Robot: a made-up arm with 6 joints.
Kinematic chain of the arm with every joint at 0, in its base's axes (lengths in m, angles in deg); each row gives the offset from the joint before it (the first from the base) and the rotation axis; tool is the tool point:
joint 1: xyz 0 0 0.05 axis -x
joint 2: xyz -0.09 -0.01 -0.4 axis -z
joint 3: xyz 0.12 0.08 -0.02 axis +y
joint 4: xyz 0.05 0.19 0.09 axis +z
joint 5: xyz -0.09 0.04 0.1 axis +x
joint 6: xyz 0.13 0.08 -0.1 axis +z
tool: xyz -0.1 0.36 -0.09
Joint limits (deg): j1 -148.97..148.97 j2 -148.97..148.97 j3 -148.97..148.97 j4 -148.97..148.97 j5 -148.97..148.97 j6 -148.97..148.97
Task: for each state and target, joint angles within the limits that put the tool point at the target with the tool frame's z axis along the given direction. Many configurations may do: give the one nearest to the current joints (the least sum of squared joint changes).
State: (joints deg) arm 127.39 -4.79 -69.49 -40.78 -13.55 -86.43
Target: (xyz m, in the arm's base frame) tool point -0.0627 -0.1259 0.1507 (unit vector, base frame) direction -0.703 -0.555 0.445
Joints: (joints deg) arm 101.28 -15.22 -109.13 -69.13 21.72 -117.82
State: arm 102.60 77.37 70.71 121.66 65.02 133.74
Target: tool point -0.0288 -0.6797 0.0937 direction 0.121 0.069 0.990
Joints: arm 70.26 100.52 46.40 132.43 24.98 114.91
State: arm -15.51 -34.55 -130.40 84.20 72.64 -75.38
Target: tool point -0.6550 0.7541 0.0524 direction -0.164 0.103 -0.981
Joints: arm -58.58 -80.47 -142.04 96.96 15.31 -85.96
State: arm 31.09 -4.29 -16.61 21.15 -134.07 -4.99
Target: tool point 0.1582 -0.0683 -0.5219 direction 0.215 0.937 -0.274
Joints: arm 7.64 -0.10 -34.11 -5.74 -104.09 -8.47
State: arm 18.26 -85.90 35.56 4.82 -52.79 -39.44
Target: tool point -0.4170 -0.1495 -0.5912 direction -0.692 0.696 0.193
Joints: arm 19.82 -62.13 49.88 12.21 -65.16 -11.70
